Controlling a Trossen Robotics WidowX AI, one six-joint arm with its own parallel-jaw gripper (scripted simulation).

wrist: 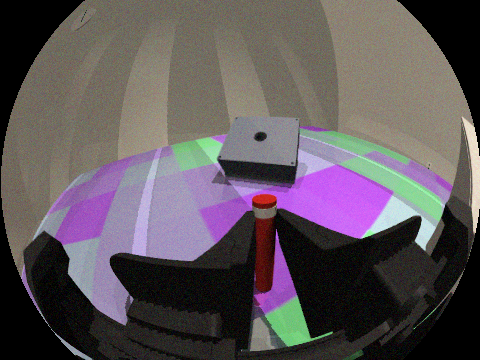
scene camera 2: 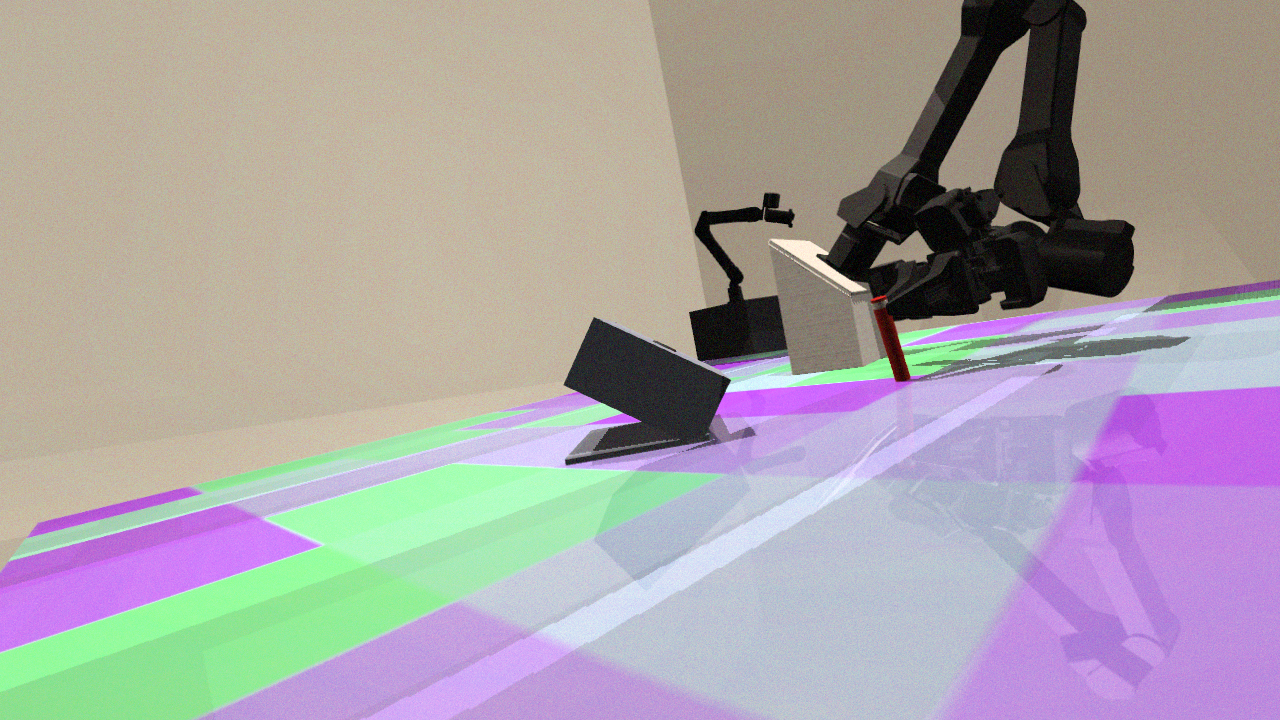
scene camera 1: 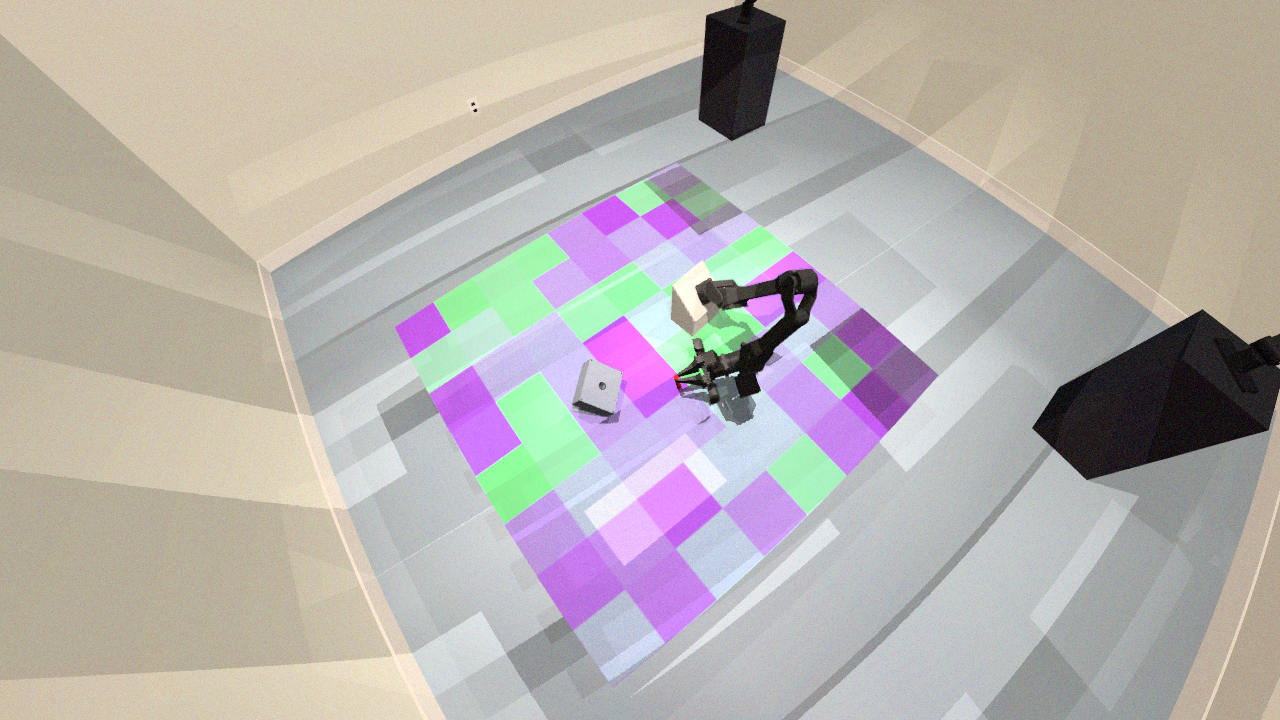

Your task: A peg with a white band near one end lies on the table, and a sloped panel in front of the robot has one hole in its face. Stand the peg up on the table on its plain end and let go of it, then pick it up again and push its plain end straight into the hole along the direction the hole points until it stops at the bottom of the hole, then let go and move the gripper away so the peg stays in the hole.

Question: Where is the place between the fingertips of the gripper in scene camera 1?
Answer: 676, 378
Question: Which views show the gripper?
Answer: The wrist view, scene camera 2 and scene camera 1: all of them.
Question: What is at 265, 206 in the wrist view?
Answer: A peg.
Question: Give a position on a sloped panel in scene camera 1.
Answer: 600, 402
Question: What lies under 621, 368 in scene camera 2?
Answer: A sloped panel.
